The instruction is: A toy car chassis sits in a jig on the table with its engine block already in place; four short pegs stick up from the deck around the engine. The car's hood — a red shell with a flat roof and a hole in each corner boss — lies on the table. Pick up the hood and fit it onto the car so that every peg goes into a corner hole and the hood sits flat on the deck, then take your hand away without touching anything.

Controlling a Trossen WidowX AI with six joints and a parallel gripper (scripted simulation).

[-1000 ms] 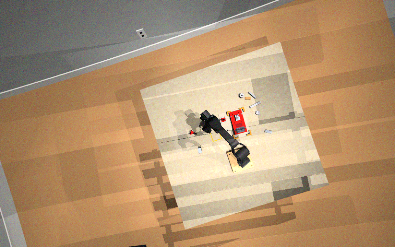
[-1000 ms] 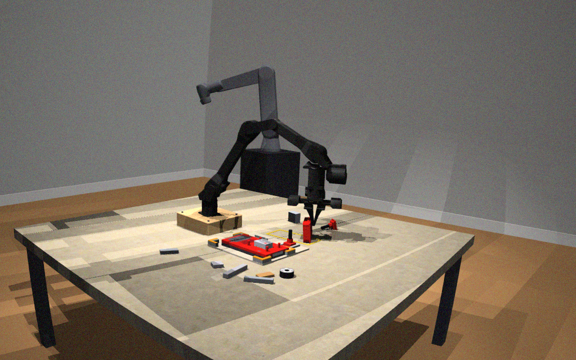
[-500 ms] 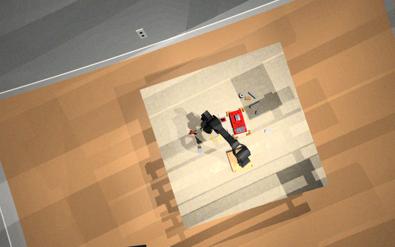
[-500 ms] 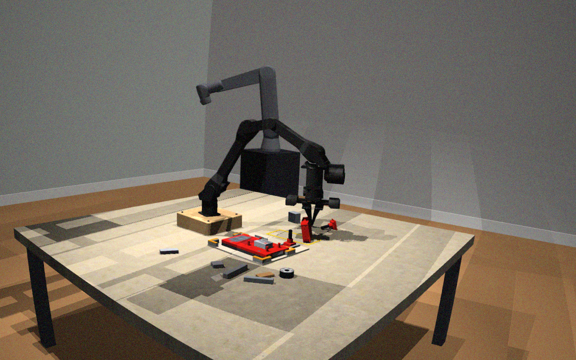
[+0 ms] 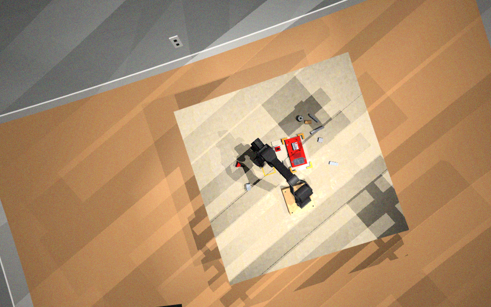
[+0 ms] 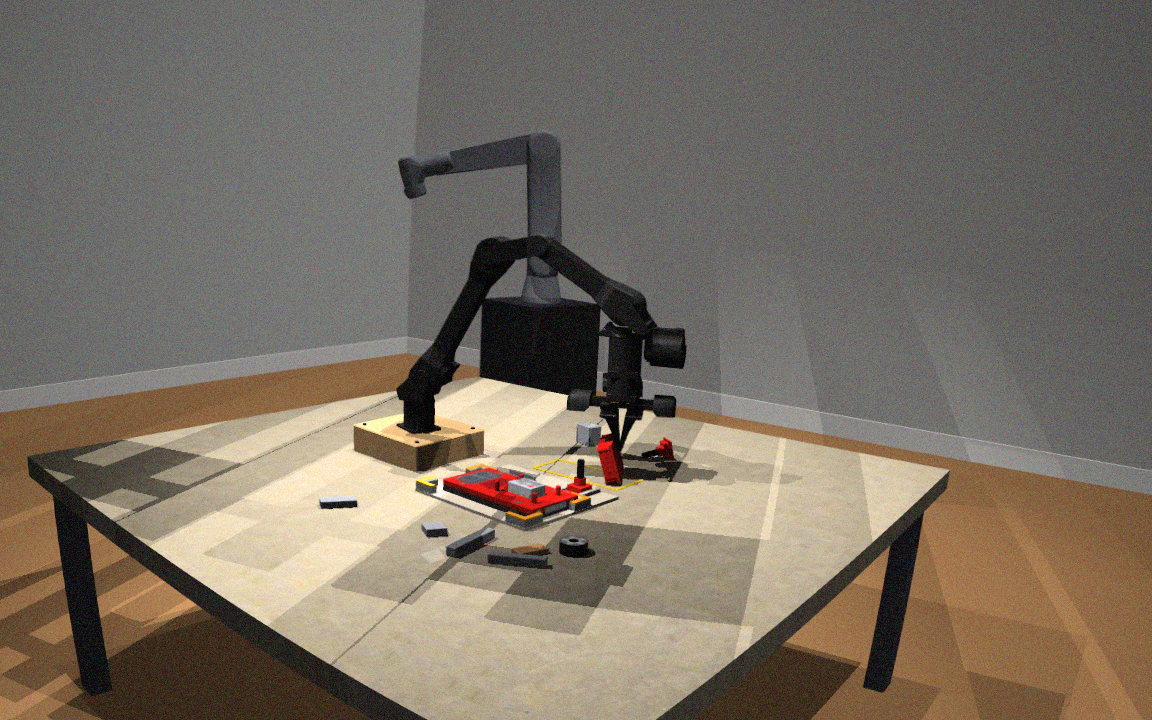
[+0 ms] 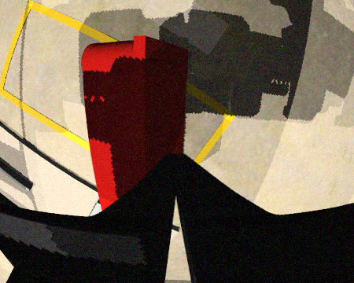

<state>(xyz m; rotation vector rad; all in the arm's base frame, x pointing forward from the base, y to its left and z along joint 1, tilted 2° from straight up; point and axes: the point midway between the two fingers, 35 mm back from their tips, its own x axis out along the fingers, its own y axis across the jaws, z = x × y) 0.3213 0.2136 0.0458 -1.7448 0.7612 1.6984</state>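
Right now my gripper tip is 10 mm past the red hood and 20 mm above it. Round my gripper tip: wheel 220 mm ahead, 290 mm to the right, 40 mm below; then grey engine block 30 mm ahead, 220 mm to the right, 30 mm below; then wooden chip 190 mm ahead, 350 mm to the right, 50 mm below.
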